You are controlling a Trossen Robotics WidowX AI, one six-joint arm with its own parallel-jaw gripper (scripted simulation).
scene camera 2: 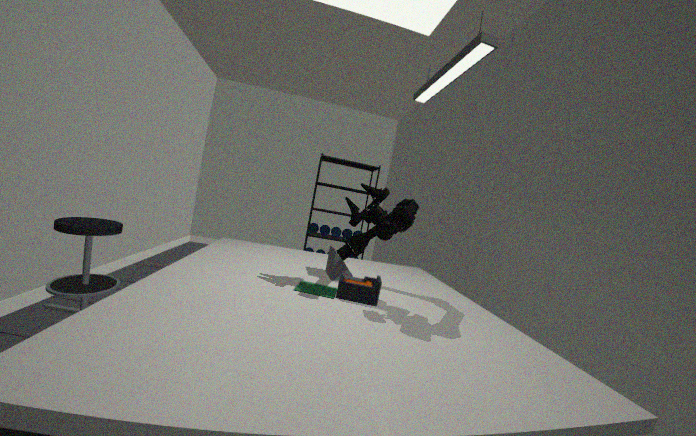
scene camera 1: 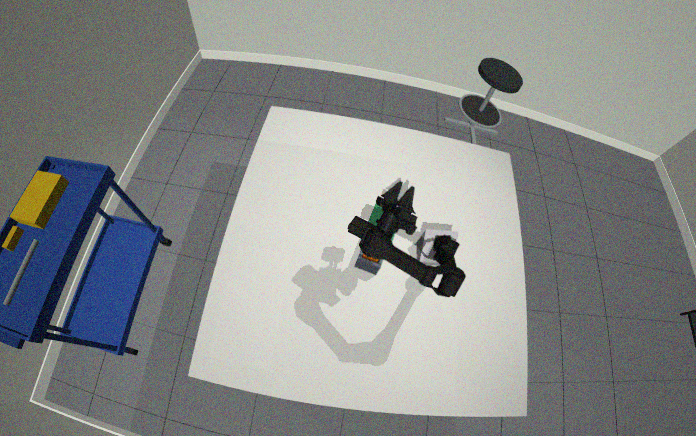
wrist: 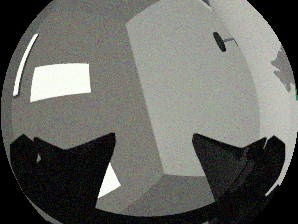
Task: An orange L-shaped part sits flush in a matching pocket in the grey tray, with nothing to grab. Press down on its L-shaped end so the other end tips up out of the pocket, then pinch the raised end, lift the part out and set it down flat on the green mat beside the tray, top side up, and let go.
Path:
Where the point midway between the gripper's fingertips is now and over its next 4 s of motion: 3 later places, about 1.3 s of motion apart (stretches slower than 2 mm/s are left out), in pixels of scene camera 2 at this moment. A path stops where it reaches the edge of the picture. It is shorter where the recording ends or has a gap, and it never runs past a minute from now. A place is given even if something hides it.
My gripper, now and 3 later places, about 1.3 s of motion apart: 353, 190; 377, 264; 376, 291; 381, 265

